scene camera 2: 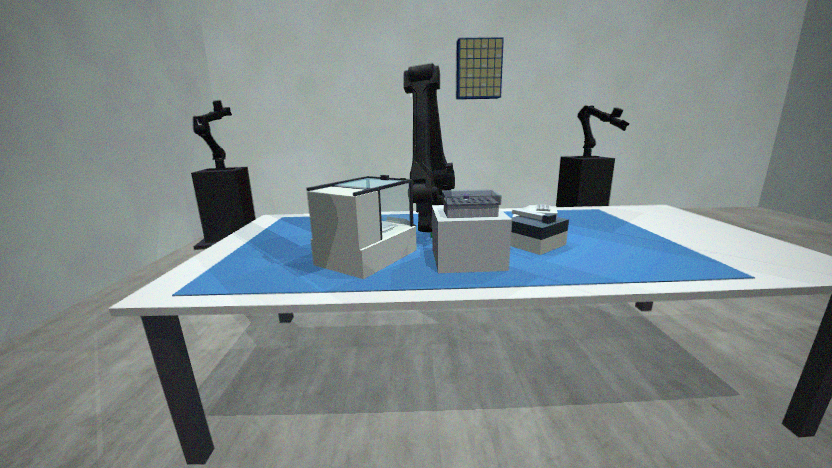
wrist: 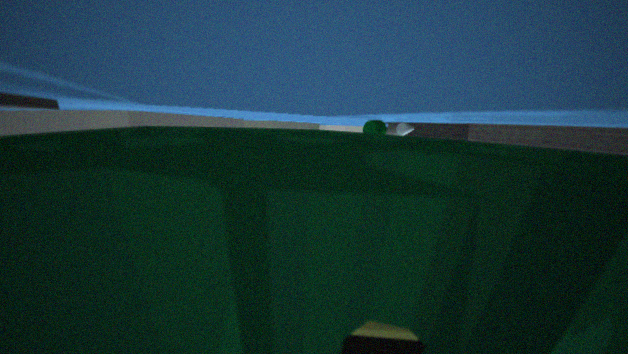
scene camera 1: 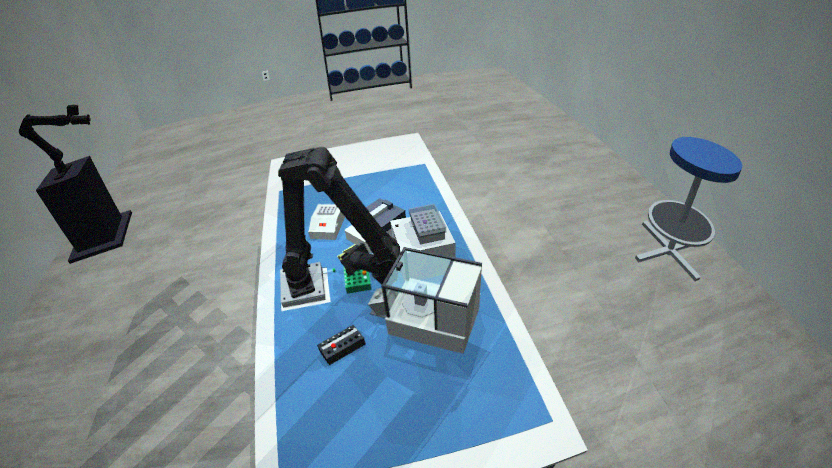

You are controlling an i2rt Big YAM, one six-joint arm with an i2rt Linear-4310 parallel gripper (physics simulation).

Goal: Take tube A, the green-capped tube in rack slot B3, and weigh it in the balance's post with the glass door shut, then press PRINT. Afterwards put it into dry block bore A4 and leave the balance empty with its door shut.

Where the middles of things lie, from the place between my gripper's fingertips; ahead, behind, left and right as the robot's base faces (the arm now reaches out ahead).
Labels:
Now: hand 27 cm short of the grey-lidded block (scene camera 2: pixel 470 233), 9 cm to the left of it and 3 cm below it. Round my hand: balance (scene camera 2: pixel 359 226) (19 cm ahead, 36 cm to the right, 5 cm above).

